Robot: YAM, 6 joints.
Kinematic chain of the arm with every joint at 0, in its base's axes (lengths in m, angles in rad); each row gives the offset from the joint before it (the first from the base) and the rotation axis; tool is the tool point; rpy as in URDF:
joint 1: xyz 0 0 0.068 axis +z
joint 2: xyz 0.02 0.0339 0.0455 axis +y
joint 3: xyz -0.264 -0.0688 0 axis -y
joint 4: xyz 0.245 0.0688 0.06 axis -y
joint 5: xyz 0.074 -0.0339 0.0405 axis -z
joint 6: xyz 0.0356 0 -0.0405 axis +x
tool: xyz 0 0 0 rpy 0 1.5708 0
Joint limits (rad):
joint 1: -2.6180..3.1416
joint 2: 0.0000..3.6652
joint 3: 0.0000..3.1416
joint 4: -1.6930..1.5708
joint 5: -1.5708..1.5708
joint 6: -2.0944..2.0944
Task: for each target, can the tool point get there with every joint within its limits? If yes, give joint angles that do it. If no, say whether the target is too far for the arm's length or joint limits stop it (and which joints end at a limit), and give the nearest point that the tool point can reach.
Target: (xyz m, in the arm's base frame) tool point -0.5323 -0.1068 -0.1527
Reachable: no: joint limits stop it (at a limit: joint 1) | nearest point -0.5323 -0.0356 -0.1527 | short by 0.071 m
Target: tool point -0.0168 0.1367 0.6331
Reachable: yes | joints 1.8688 1.5408 2.7782 -1.1916 0.7449 0.7488
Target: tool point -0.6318 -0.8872 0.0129
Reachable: no: too far | nearest point -0.3730 -0.5238 0.0549 | short by 0.448 m
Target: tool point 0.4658 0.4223 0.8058
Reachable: no: too far | nearest point 0.3210 0.2910 0.5835 | short by 0.296 m
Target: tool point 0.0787 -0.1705 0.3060
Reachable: yes | joints -1.1084 0.8070 0.4108 0.7814 0.1602 -0.4068
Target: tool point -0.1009 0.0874 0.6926
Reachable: yes | joints -0.4781 1.3903 2.9029 0.7307 -1.0686 -1.6797
